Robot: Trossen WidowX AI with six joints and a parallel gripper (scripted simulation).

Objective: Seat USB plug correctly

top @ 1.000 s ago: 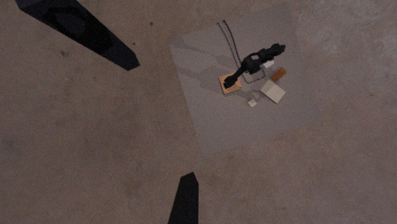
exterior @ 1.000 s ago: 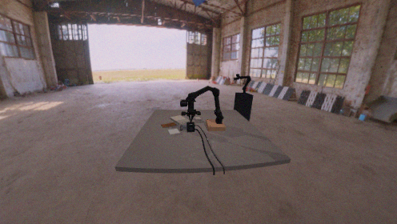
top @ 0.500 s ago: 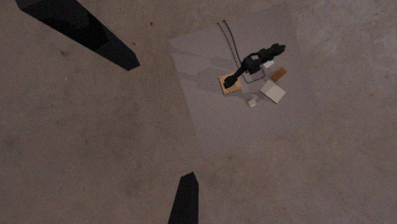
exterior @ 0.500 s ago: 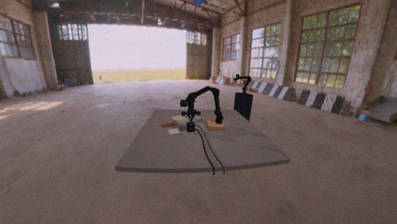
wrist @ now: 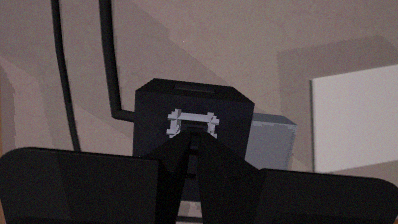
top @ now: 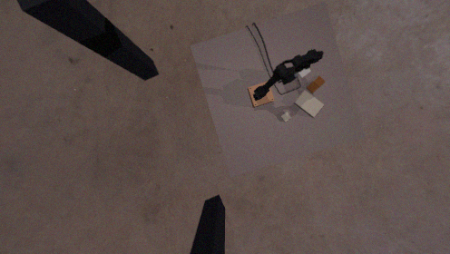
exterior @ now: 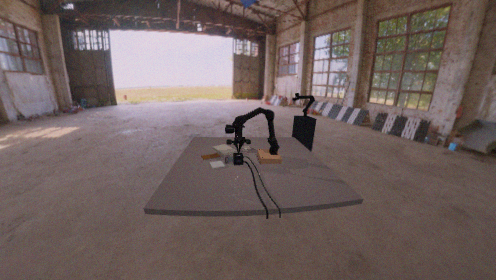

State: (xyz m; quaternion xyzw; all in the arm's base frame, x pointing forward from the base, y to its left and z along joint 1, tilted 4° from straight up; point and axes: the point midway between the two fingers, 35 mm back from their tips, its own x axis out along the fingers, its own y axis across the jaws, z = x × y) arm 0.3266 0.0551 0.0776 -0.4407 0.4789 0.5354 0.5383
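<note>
Right now my gripper tip is 2 cm above the USB plug. Round my gripper tip: small white piece 14 cm behind, 34 cm to the right, 10 cm below; cream box 9 cm ahead, 31 cm to the right, 9 cm below; orange block 23 cm ahead, 18 cm to the right, 10 cm below.
</note>
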